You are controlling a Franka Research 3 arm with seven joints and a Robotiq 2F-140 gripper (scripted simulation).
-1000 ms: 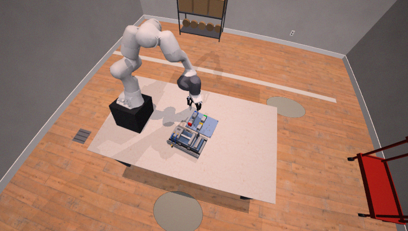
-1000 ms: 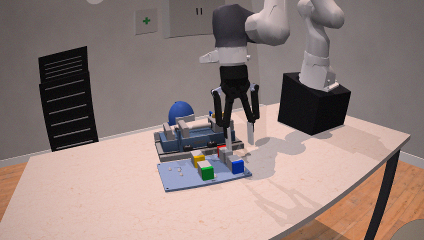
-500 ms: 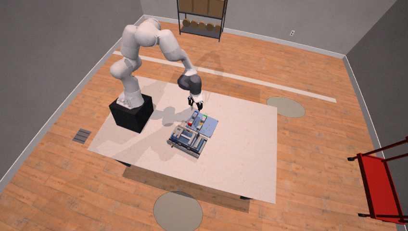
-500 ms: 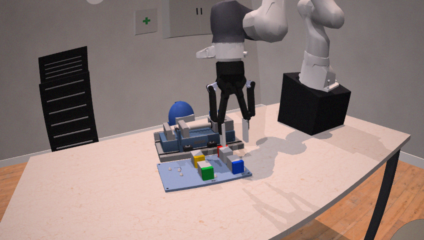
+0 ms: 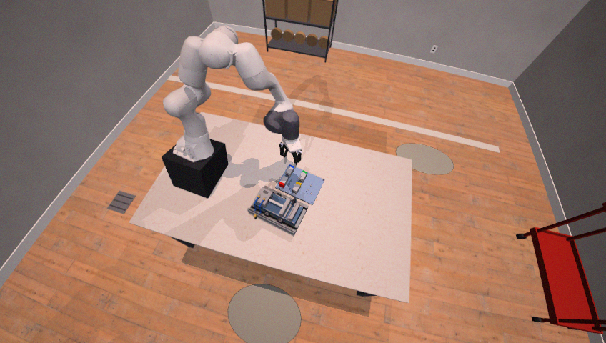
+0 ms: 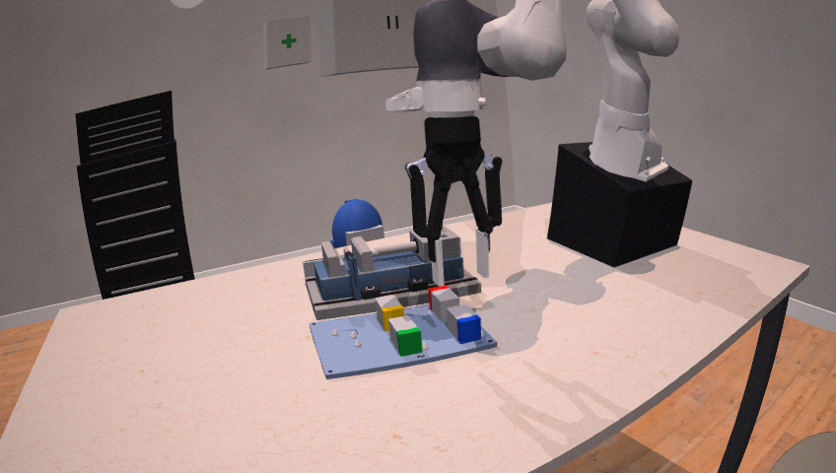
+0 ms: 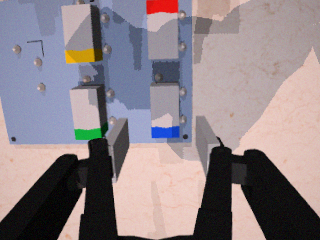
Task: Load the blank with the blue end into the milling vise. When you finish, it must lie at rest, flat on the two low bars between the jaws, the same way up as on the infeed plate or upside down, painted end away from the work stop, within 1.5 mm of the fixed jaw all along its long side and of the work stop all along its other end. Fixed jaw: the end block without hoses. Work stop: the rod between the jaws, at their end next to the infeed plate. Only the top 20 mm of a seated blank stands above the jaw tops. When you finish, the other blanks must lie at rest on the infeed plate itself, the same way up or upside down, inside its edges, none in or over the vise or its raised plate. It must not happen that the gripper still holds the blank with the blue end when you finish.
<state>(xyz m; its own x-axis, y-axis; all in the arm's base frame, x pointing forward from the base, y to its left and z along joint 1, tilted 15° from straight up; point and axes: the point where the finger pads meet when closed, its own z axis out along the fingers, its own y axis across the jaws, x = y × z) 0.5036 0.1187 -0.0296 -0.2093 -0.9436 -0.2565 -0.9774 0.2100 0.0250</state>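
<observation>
Now: the blue-ended blank 100 mm below my hand. Round my hand: green-ended blank 90 mm ahead, 20 mm to the right, 100 mm below; red-ended blank 20 mm behind, 90 mm to the right, 100 mm below; yellow-ended blank 70 mm ahead, 110 mm to the right, 100 mm below.
</observation>
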